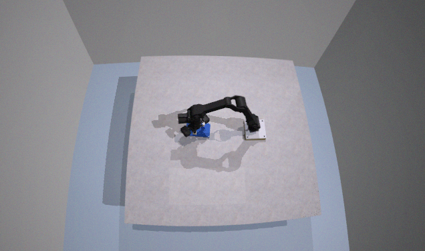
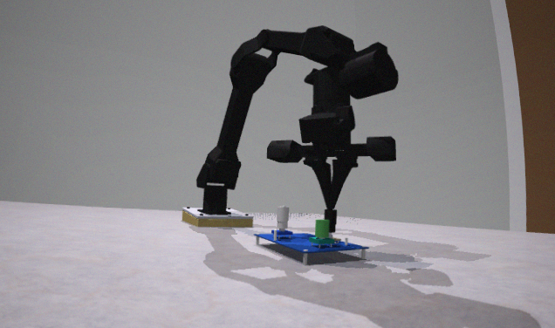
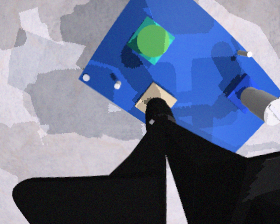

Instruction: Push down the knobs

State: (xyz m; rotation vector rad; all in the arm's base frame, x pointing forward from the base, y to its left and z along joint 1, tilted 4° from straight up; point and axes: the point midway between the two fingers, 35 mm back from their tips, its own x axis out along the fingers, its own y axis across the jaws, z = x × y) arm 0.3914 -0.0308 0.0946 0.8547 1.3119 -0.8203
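My gripper tip is 60 mm past the potentiometer knob, 40 mm to the left of it and 10 mm above it.
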